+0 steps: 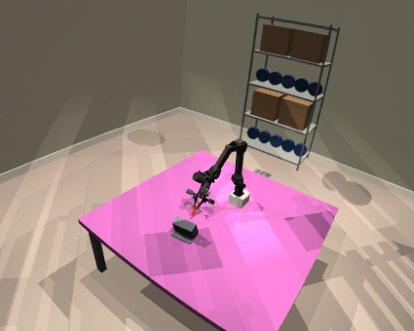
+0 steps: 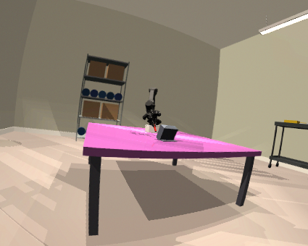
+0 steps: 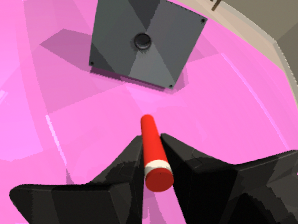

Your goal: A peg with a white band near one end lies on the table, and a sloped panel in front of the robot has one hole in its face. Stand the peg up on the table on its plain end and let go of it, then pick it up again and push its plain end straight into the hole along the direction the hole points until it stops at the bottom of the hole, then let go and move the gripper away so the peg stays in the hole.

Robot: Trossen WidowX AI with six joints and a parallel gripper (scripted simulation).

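My gripper tip is now 140 mm short of the dark panel block, 70 mm to the right of it and 30 mm above it. Round my gripper tip: red peg 10 mm behind, 10 mm above.
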